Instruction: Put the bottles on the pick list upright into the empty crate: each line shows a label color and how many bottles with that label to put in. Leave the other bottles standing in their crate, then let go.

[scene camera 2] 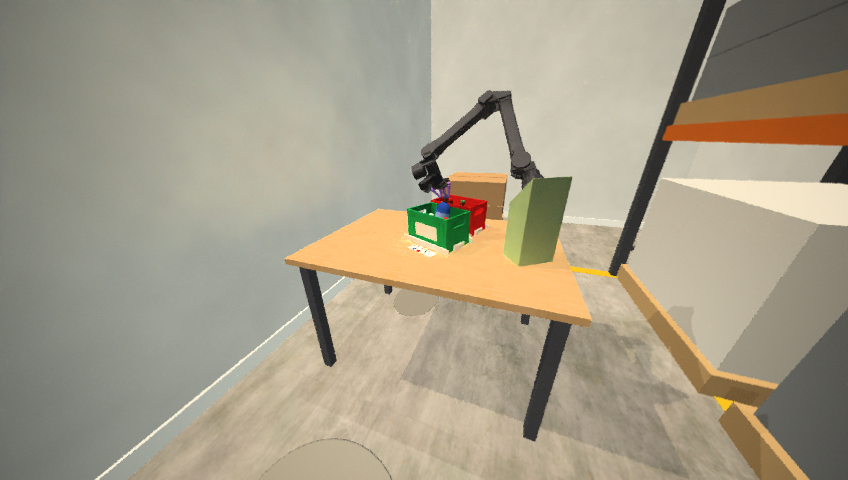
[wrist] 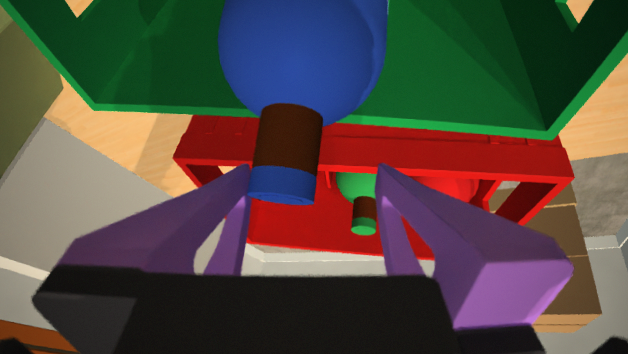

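Where they show: gripper, fingertip midpoint: (scene camera 2: 445,198) (wrist: 313,176); arm's base at its link origin: (scene camera 2: 535,190).
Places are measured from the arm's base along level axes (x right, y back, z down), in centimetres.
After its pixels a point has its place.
My gripper (scene camera 2: 442,196) @[x 13.6, y -41.8, z 9.2 cm] (wrist: 313,176) @[x 13.6, y -41.8, z 9.2 cm] is open at the green crate (scene camera 2: 450,236) @[x -5.0, y -33.7, z 22.9 cm] (wrist: 165,82) @[x 10.4, y -31.9, z 15.8 cm]. A blue bottle (scene camera 2: 442,208) @[x 7.6, y -41.4, z 13.3 cm] (wrist: 302,55) @[x 9.5, y -43.3, z 11.4 cm] stands in this crate, looking close to upright; its base is hidden. Its blue-capped neck is between the spread fingers, close to the left one in the wrist view and not gripped. The red crate (scene camera 2: 477,217) @[x 22.7, y -25.2, z 21.3 cm] (wrist: 445,156) @[x 22.0, y -46.1, z 15.0 cm] holds a green bottle (wrist: 363,209) @[x 32.0, y -36.5, z 17.0 cm] and a red bottle (wrist: 452,186) @[x 33.7, y -45.3, z 19.4 cm], partly hidden by the right finger. The pick list (scene camera 2: 421,250) @[x -7.8, y -47.6, z 31.2 cm] lies before the green crate, too small to read.
The crates stand close together on the wooden table (scene camera 2: 368,255) @[x -20.7, y -70.1, z 31.4 cm]. A tall light-green block (scene camera 2: 535,226) @[x -6.5, y 1.7, z 13.3 cm] stands to their right in the scene view. A cardboard box (scene camera 2: 490,191) (wrist: 560,225) is behind the red crate. The crate walls rise around the bottles.
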